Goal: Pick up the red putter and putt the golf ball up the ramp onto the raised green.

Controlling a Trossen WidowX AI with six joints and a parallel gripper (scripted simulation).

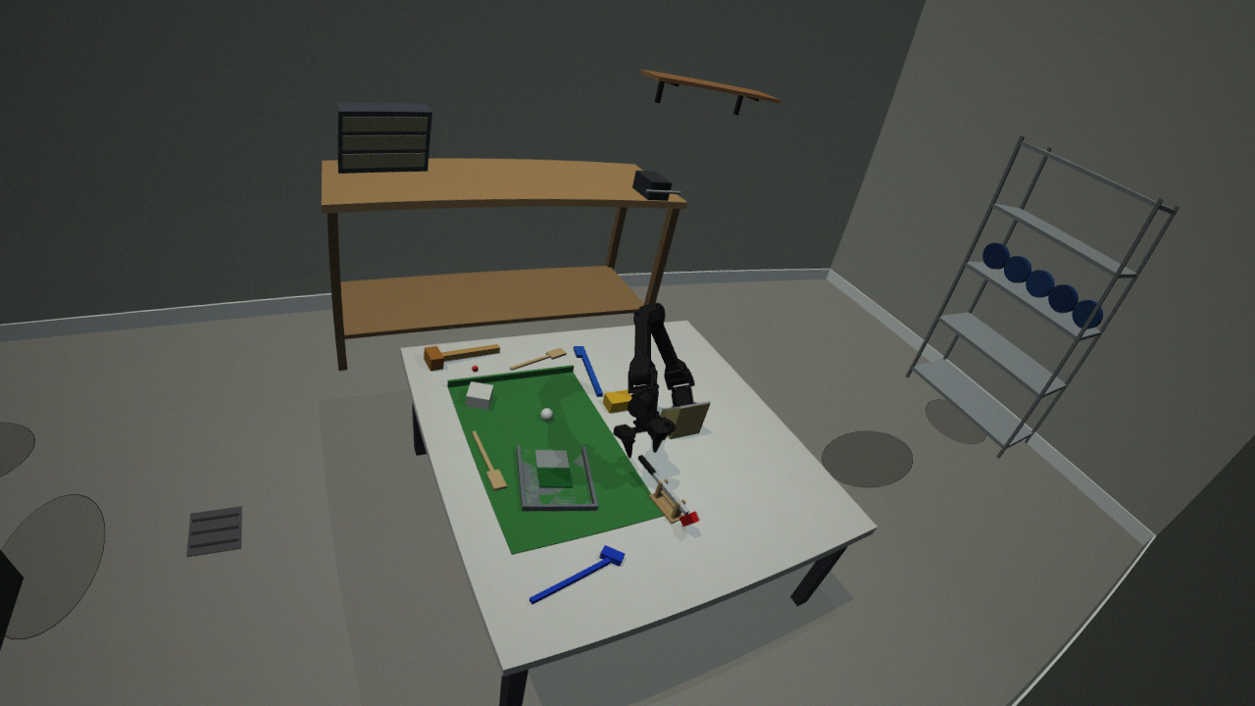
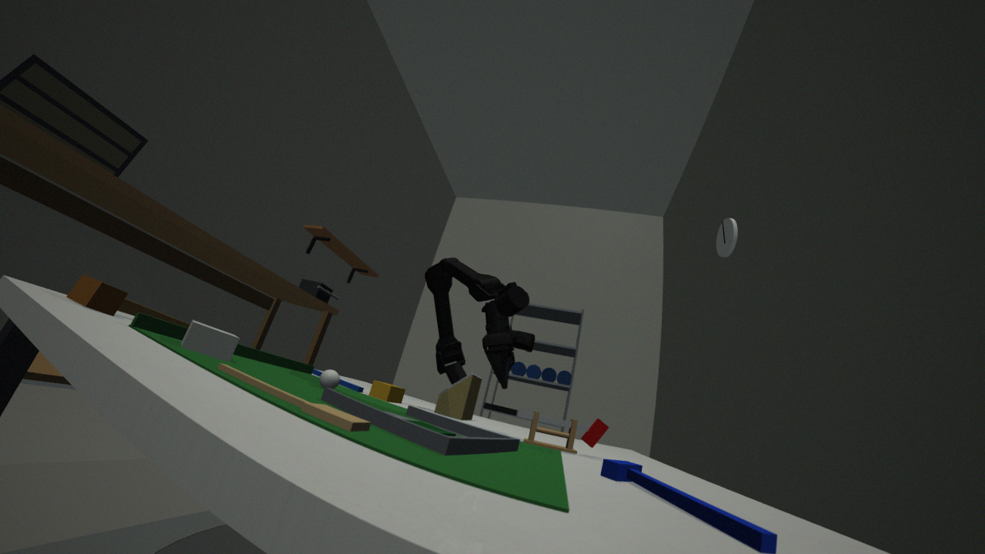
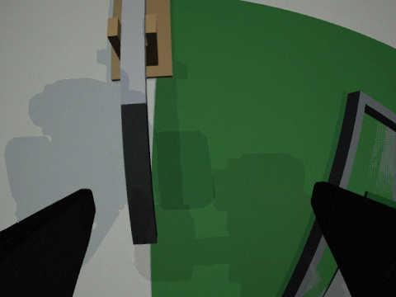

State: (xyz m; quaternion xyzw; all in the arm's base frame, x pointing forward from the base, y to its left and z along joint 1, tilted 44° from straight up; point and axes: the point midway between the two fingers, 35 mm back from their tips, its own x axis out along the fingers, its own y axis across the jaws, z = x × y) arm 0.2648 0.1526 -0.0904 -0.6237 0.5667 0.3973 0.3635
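Right now my gripper tip is 11 cm past the yellow block, 34 cm to the left of it and 9 cm above it. Round my gripper tip: wooden stand (4 cm behind, 13 cm to the left, 8 cm below); white golf ball (17 cm ahead, 33 cm to the right, 9 cm below); red putter (5 cm behind, 11 cm to the left, 6 cm below).
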